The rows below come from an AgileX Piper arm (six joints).
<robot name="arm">
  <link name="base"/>
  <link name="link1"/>
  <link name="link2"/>
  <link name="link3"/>
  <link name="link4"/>
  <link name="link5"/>
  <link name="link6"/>
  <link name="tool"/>
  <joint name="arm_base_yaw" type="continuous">
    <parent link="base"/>
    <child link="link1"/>
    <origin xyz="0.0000 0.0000 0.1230" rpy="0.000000 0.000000 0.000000"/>
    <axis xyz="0 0 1"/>
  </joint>
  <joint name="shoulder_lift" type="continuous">
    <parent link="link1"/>
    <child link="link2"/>
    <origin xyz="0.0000 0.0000 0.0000" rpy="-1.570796 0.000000 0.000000"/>
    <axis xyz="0 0 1"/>
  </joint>
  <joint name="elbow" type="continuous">
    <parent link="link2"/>
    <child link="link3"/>
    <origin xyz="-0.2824 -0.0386 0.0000" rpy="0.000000 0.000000 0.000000"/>
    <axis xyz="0 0 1"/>
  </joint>
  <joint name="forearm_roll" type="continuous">
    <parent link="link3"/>
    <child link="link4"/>
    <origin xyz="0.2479 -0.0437 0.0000" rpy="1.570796 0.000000 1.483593"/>
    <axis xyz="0 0 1"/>
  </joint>
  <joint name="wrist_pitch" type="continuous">
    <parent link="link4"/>
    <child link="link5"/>
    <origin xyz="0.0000 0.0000 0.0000" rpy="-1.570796 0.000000 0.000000"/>
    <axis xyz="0 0 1"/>
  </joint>
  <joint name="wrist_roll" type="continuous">
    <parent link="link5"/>
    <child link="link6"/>
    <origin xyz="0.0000 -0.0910 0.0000" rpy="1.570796 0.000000 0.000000"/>
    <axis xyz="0 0 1"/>
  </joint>
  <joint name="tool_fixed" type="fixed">
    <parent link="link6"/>
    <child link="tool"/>
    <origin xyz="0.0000 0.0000 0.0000" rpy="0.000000 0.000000 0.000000"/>
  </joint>
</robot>
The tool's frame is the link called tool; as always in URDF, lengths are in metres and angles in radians. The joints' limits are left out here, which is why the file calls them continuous.
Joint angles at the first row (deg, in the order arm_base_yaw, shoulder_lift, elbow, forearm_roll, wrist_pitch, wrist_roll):
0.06 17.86 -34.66 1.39 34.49 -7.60
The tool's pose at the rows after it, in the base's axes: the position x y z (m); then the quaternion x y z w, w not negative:
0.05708 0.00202 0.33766 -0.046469 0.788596 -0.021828 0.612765
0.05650 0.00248 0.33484 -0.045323 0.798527 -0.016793 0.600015
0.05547 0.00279 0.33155 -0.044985 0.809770 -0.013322 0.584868
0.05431 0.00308 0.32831 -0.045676 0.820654 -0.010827 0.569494
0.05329 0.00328 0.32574 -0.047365 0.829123 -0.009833 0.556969
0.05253 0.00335 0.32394 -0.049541 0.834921 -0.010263 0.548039
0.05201 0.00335 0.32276 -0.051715 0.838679 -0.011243 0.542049
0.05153 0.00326 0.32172 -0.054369 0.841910 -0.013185 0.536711
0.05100 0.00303 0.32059 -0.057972 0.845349 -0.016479 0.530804
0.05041 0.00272 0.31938 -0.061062 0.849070 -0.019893 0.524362
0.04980 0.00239 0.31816 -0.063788 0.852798 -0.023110 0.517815
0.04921 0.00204 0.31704 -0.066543 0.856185 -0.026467 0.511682
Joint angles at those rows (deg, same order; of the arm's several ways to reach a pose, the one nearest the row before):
0.05 18.18 -34.72 2.11 35.92 -7.44
0.05 18.23 -34.72 2.50 37.74 -7.27
0.07 18.23 -34.72 2.68 39.91 -7.11
0.07 18.23 -34.72 2.83 42.08 -7.09
0.07 18.23 -34.72 2.92 43.83 -7.22
0.06 18.23 -34.72 2.93 45.06 -7.45
0.07 18.23 -34.72 2.89 45.87 -7.67
0.06 18.23 -34.72 2.78 46.59 -7.96
0.07 18.23 -34.72 2.54 47.37 -8.33
0.06 18.23 -34.72 2.25 48.22 -8.63
0.06 18.23 -34.72 1.95 49.07 -8.88
0.06 18.23 -34.72 1.64 49.86 -9.14

